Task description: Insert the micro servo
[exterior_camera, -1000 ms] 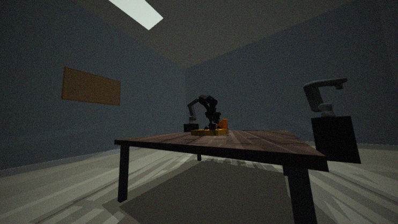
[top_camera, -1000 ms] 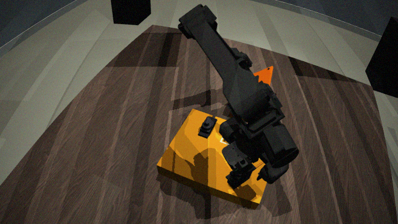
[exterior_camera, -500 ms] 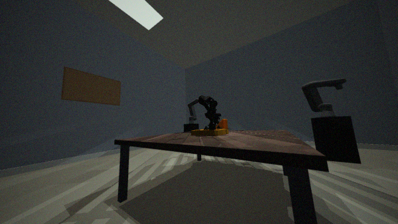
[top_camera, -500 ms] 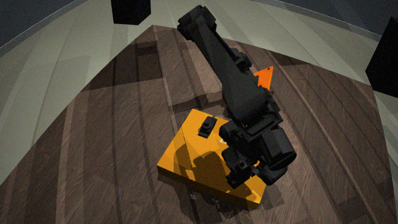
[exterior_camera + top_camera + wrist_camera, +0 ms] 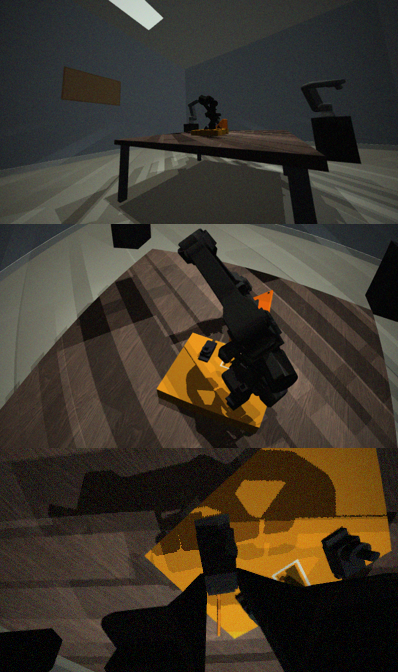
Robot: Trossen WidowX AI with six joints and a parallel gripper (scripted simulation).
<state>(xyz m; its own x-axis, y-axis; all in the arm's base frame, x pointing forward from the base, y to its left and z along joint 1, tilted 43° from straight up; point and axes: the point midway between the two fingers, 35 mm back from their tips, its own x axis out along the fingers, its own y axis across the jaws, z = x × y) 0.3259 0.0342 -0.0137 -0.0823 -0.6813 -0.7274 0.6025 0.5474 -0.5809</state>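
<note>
My gripper tip is now 8 cm above the yellow deck, 7 cm to the left of it and 2 cm past it.
</note>
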